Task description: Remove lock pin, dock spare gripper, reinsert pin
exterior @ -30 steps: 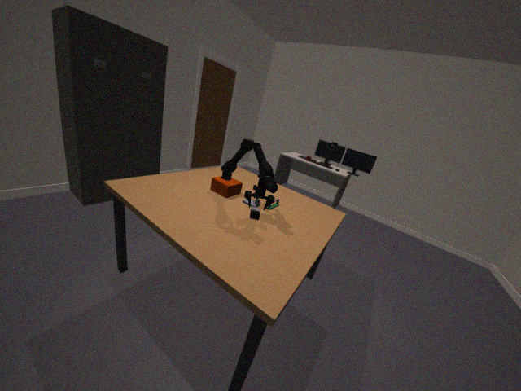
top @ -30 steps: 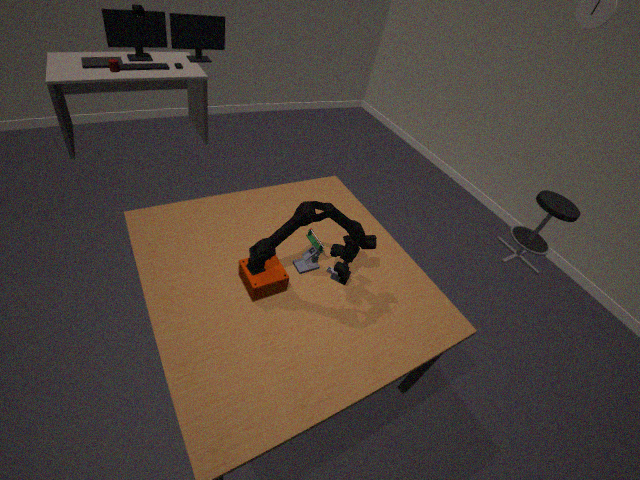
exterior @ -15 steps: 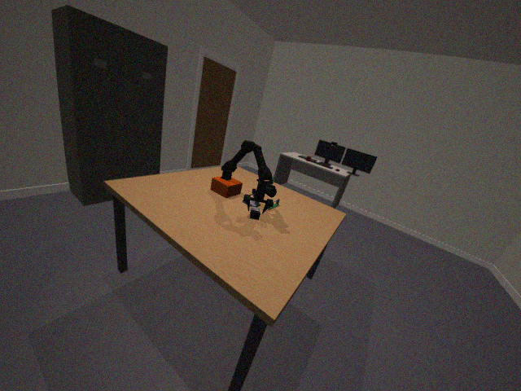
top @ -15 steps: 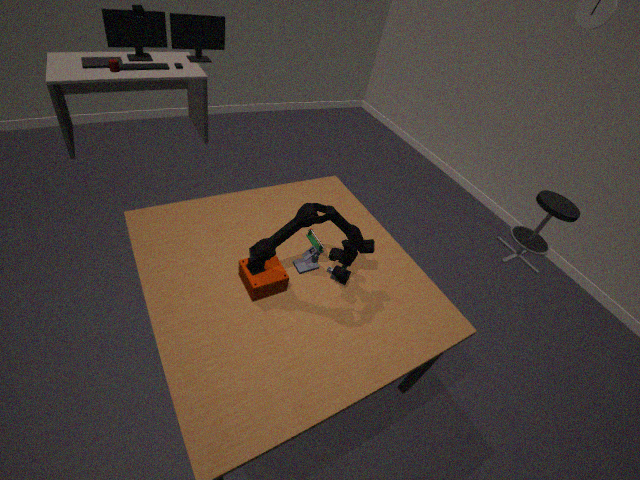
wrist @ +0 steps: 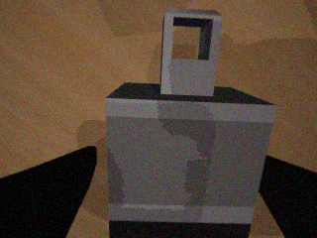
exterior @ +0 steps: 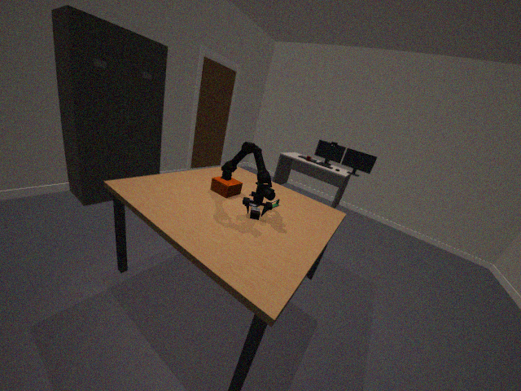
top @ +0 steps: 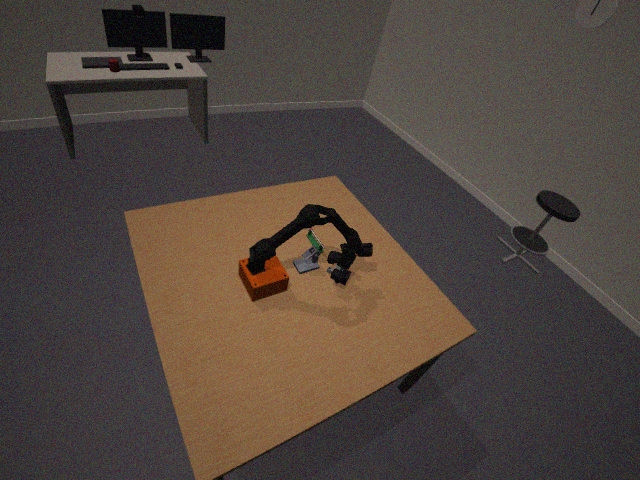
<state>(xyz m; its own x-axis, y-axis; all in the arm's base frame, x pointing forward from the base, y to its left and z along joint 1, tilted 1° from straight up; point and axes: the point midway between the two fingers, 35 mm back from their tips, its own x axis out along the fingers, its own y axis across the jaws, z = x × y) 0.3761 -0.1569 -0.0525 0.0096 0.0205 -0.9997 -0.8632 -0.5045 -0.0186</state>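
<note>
Now: gripper tip 9 cm past the grey mount, 14 cm to the right of it and 5 cm below it. Round my gripper tip: spare gripper: 1 cm behind, 1 cm to the left, 2 cm above; green holder: 2 cm ahead, 25 cm to the left, 2 cm above.
</note>
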